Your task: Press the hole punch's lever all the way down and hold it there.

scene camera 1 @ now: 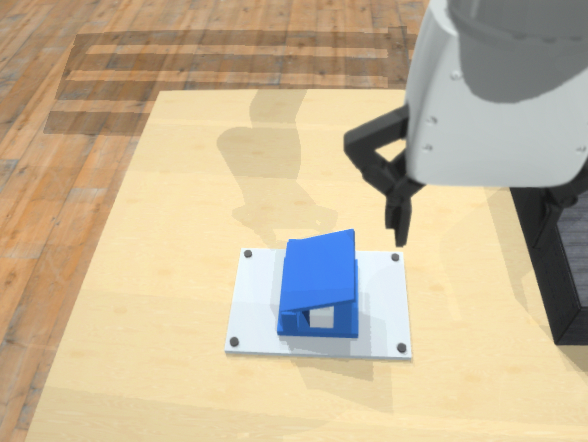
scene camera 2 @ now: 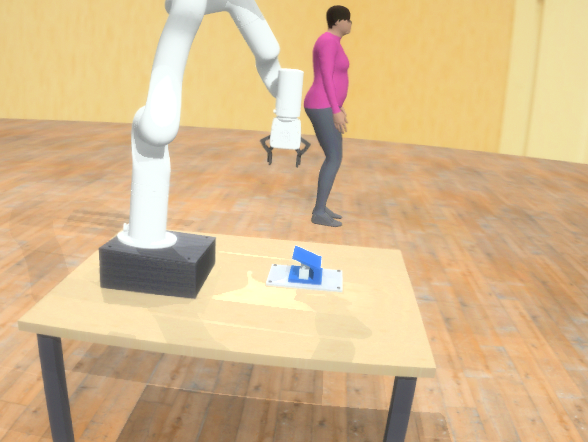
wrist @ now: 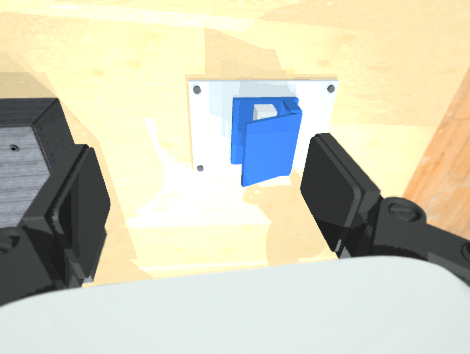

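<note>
The hole punch has a blue lever (scene camera 1: pixel 320 272) (scene camera 2: pixel 307 256) (wrist: pixel 271 145) that is tilted up, with a visible gap between its raised end and the blue base (scene camera 1: pixel 346 320) (wrist: pixel 237 145). A small white block (scene camera 1: pixel 321 318) (scene camera 2: pixel 303 273) (wrist: pixel 264 111) shows under the lever. The punch sits on a white plate (scene camera 1: pixel 385 310) (scene camera 2: pixel 332 280) (wrist: pixel 215 150) with dark corner screws. My gripper (scene camera 1: pixel 468 245) (scene camera 2: pixel 284 164) (wrist: pixel 208 168) is open and empty, pointing down. It hangs high above the table, well clear of the lever. In the wrist view the punch appears ahead, nearer the right finger.
The arm stands on a black box (scene camera 1: pixel 574 325) (scene camera 2: pixel 150 272) (wrist: pixel 20 175) on the wooden table (scene camera 1: pixel 150 350) (scene camera 2: pixel 225 325) (wrist: pixel 150 90), to the punch's left in scene camera 2. A person in a pink top (scene camera 2: pixel 327 75) stands on the floor behind the table.
</note>
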